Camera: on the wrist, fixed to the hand. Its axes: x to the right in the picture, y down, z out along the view.
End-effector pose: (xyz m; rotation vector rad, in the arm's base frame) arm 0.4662 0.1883 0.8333 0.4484 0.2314 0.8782
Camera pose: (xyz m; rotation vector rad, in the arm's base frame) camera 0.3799 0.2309 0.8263 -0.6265 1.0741 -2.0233
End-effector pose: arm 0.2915 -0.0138 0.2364 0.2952 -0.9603 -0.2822
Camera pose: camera 0.3309 0.0733 0.2232 -1.3980 -1.1486 2.5265
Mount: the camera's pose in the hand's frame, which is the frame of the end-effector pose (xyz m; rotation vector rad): -0.0202 0.0797 -0.0505 0.0945 -0.8066 3.0115
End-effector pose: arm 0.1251 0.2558 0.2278 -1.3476 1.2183 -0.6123
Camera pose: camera 0.0495 0.2704 0.1697 1.1213 1.0187 1.7241
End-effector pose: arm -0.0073 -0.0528 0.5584 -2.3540 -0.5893 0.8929
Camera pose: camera 0.0304 -0.1412 0.5496 0.3300 -2.0275 -1.3009
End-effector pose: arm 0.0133 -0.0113 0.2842 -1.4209 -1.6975 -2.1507
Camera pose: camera 0.0375 -0.0921 0.3311 -1.6969 0.9724 0.3664
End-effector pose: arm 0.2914 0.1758 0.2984 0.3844 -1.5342 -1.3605
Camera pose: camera 0.3708 0.1883 0.3518 -1.8944 -0.7866 1.1689
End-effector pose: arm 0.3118 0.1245 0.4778 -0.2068 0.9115 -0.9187
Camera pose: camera 0.3156 0.1996 0.4173 0.7666 -0.2869 1.8416
